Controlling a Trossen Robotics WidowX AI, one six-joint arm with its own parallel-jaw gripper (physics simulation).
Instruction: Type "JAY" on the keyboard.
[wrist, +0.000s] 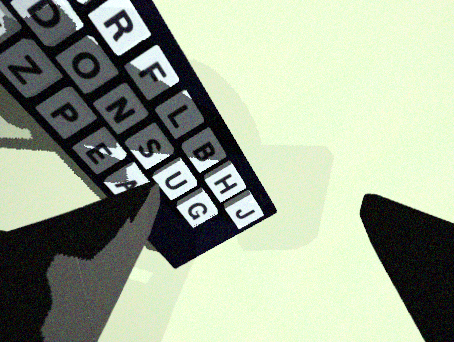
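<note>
The dark keyboard lies slanted from the upper left to the centre of the wrist view, with pale square keys. The J key is at its near right corner, beside the H key. The A key is at the left edge, partly hidden by the left finger. The Y key does not show in this view. My gripper is wide open and empty. Its left fingertip overlaps the keyboard's edge near the A and U keys, and its right fingertip is out to the right, past the keyboard's corner.
The keys G, U, H and B are near the J key. Shadows fall across the keyboard's middle keys and on the pale table top around it.
</note>
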